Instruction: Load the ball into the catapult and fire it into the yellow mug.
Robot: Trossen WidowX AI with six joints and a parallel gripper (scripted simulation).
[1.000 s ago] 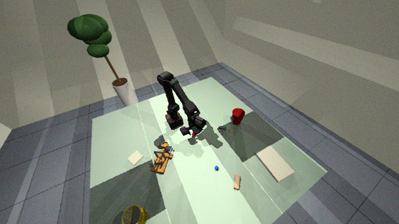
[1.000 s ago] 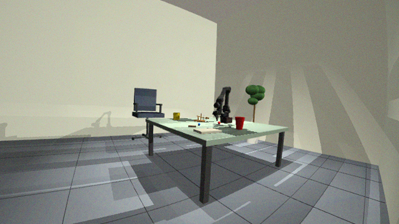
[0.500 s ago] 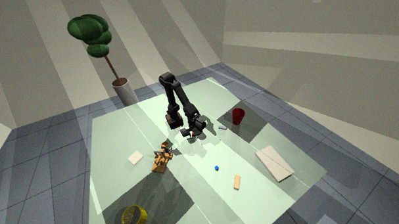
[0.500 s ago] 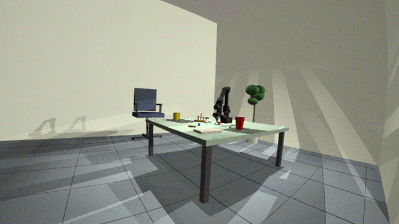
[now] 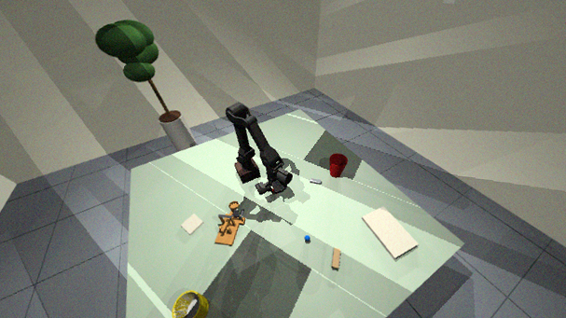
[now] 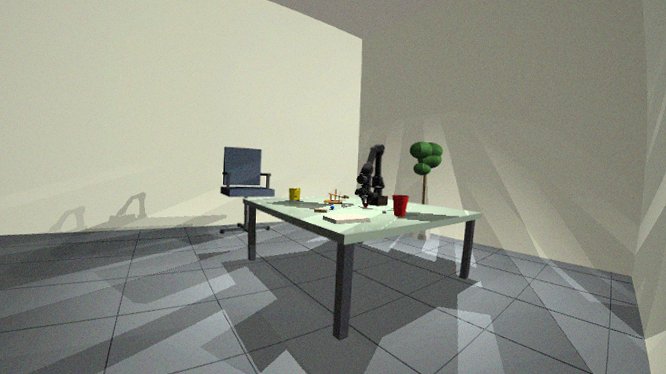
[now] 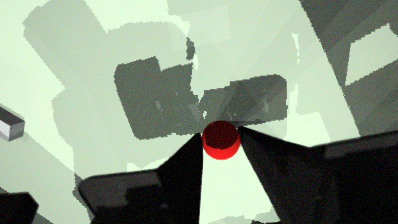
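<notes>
My gripper tip is 60 mm short of the orange catapult, 240 mm to the left of it and 40 mm below it. Also, from my gripper tip: small grey piece (50 mm ahead, 230 mm to the left); then blue ball (300 mm ahead, 20 mm to the left); then red ball (10 mm above).
</notes>
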